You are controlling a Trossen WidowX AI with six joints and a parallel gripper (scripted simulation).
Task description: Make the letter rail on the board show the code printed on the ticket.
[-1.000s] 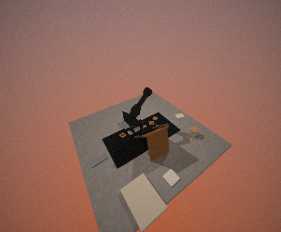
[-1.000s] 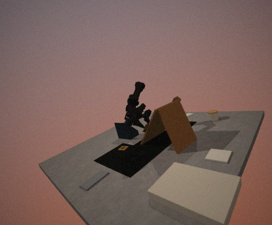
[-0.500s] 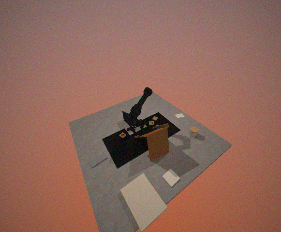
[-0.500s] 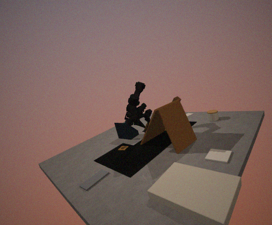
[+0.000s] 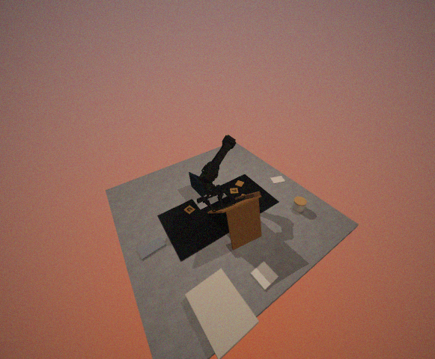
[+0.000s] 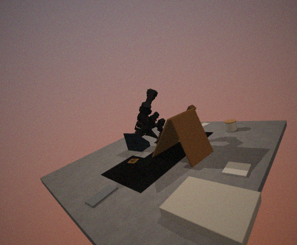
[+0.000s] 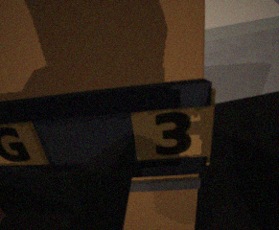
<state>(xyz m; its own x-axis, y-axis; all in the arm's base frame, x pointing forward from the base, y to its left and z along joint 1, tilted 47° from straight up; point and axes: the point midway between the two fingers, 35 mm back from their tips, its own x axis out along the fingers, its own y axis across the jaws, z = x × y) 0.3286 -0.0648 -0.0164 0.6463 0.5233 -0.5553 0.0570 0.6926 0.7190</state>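
My gripper tip is now 50 mm past the white ticket, 110 mm to the right of it and 70 mm above it. From my gripper tip the other things lie so: white pad: 400 mm ahead, 50 mm to the left, 150 mm below; black mat: 140 mm behind, 70 mm to the left, 150 mm below; flat grey plate: 60 mm behind, 420 mm to the right, 150 mm below.
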